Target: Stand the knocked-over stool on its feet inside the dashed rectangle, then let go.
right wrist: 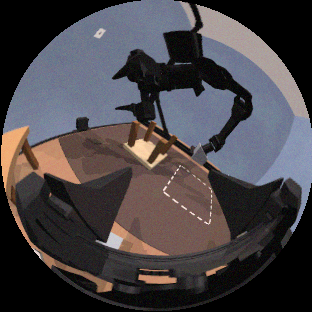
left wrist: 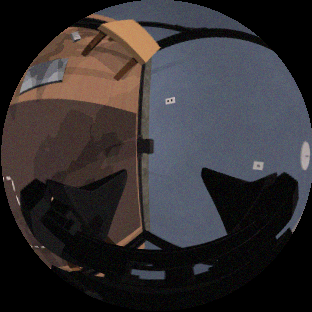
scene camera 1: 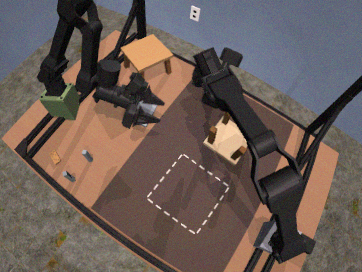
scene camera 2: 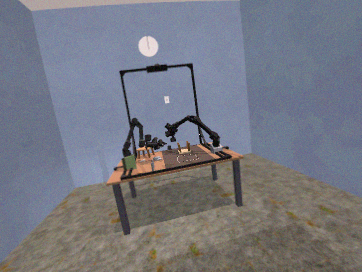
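Pixels of known places: left gripper, fingertip midpoint: (right wrist: 113, 92) (left wrist: 164, 172) (scene camera 2: 170, 137); right gripper, fingertip midpoint: (right wrist: 171, 172) (scene camera 1: 162, 112) (scene camera 2: 165, 144); left arm's base at its link origin: (right wrist: 203, 149) (scene camera 1: 281, 239) (scene camera 2: 215, 145); right arm's base at its link origin: (scene camera 1: 56, 90) (scene camera 2: 127, 156).
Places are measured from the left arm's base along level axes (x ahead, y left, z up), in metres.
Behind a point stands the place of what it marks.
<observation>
The knocked-over stool (scene camera 1: 226, 144) {x 0.294, y -0.228, z -0.060 m} (scene camera 2: 184, 151) {x 0.302, y -0.209, z -0.060 m} (right wrist: 142, 149) {x 0.315, y -0.263, z -0.060 m} lies upside down on the dark mat (scene camera 1: 135, 172) {x 0.515, y 0.021, z -0.075 m}, its pale seat down and brown legs up. It is outside the dashed rectangle (scene camera 1: 228, 187) (right wrist: 164, 191), and the left arm hides part of it in scene camera 1. My left gripper (left wrist: 164, 172) {x 0.415, y -0.376, z 0.101 m} (right wrist: 113, 92) {x 0.415, y -0.376, z 0.101 m} is open and empty, raised above and beyond the stool as seen in the right wrist view. My right gripper (scene camera 1: 161, 111) {x 0.514, y -0.152, z 0.070 m} (right wrist: 171, 172) {x 0.514, y -0.152, z 0.070 m} is open and empty, apart from the stool, with its fingers toward the mat.
An orange-topped stool (scene camera 1: 146, 52) {x 0.728, y -0.373, z 0.033 m} (left wrist: 132, 39) {x 0.688, y -0.370, z 0.033 m} stands upright at the back left. A flat grey plate (scene camera 1: 148, 114) (left wrist: 45, 76) lies below the right gripper. A green block (scene camera 1: 61, 102) {x 0.845, y -0.017, z 0.047 m} is by the right arm's base; two small grey pegs (scene camera 1: 87, 155) {x 0.669, y 0.071, z -0.020 m} (scene camera 1: 69, 176) {x 0.680, y 0.162, z -0.026 m} are at the front left.
</observation>
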